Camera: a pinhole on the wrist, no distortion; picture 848 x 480 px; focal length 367.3 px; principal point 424.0 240.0 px. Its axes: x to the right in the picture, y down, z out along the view. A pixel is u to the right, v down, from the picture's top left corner.
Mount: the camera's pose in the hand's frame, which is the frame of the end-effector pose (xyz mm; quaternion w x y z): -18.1 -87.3 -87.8 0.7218 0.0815 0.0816 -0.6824
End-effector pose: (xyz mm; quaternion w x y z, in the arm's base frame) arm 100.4 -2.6 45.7 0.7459 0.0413 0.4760 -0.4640
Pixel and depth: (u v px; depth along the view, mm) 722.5 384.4 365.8
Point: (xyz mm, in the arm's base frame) -78.4 -453.9 218.8
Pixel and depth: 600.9 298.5 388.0
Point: 14.0 -364.6 272.6
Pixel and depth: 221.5 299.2 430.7
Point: 400.3 -196.2 206.5
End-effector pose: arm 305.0 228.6 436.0 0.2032 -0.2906 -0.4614 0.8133
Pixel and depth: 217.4 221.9 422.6
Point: 89.6 -62.3 563.5
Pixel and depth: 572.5 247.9 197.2
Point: 267.5 272.5 655.3
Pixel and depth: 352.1 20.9 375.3
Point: 300.8 -46.1 723.3
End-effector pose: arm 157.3 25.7 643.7 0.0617 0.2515 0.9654 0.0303
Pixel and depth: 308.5 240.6 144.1
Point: 145.8 -48.5 576.6
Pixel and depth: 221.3 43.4 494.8
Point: 497.4 -62.2 228.4
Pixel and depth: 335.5 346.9 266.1
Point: 93.3 -12.2 445.8
